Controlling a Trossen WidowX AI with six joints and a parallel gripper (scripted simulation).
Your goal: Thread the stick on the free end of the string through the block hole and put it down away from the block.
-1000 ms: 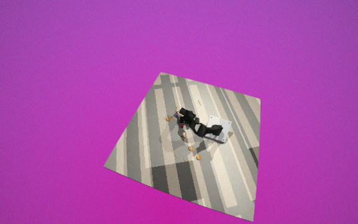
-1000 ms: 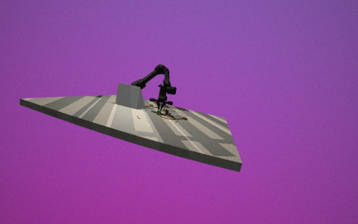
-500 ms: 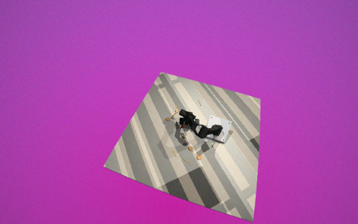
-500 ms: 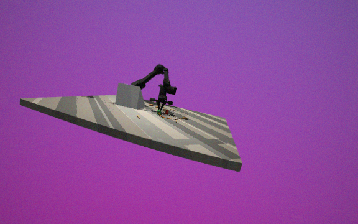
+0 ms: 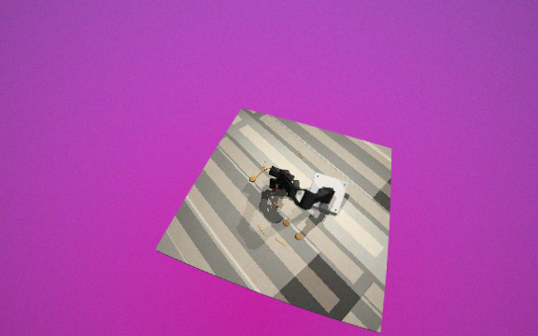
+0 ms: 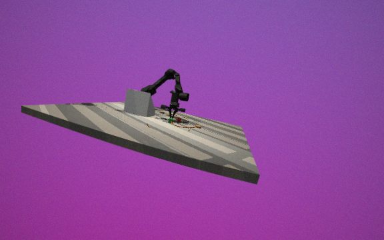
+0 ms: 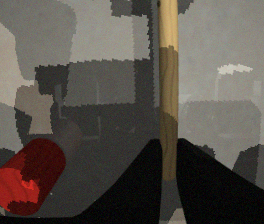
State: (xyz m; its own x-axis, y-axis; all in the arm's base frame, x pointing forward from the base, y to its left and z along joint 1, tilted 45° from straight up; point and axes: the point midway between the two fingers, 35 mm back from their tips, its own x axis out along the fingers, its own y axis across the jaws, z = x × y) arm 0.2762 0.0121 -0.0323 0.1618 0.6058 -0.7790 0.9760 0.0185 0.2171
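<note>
My gripper tip is now 6 cm short of the red object, 2 cm to the right of it and 1 cm below it. The rest, counted from my gripper tip: thin wooden stick 1 cm ahead, 4 cm to the right, 1 cm above; then green block 1 cm ahead, 8 cm to the right, 1 cm above; then round wooden button 22 cm ahead, 3 cm to the right.
</note>
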